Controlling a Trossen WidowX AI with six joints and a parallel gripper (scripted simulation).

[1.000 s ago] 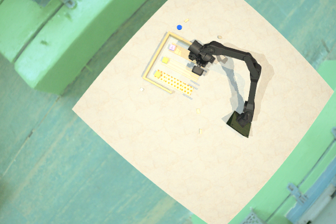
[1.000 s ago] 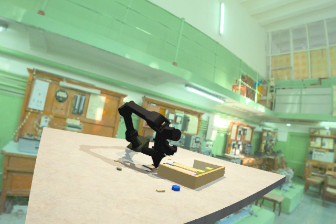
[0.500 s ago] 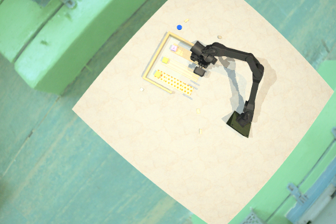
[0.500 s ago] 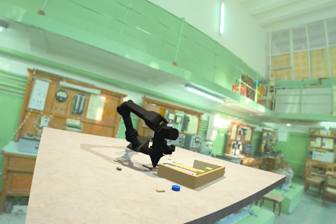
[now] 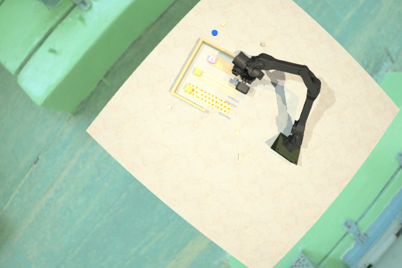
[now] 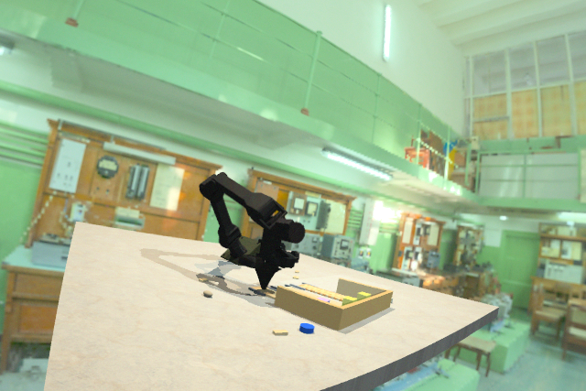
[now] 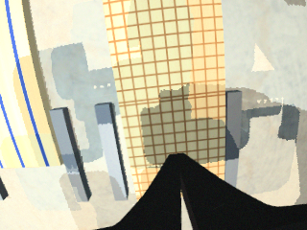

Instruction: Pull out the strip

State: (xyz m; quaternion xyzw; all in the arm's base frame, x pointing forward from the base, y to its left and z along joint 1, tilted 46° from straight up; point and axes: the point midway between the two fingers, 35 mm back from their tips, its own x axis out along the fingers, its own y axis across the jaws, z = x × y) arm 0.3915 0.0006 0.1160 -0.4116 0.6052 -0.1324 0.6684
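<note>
My gripper tip is now 180 mm short of the lilac cube, 70 mm to the right of it and 20 mm below it. Round my gripper tip: blue disc: 280 mm ahead, 40 mm to the right.
</note>
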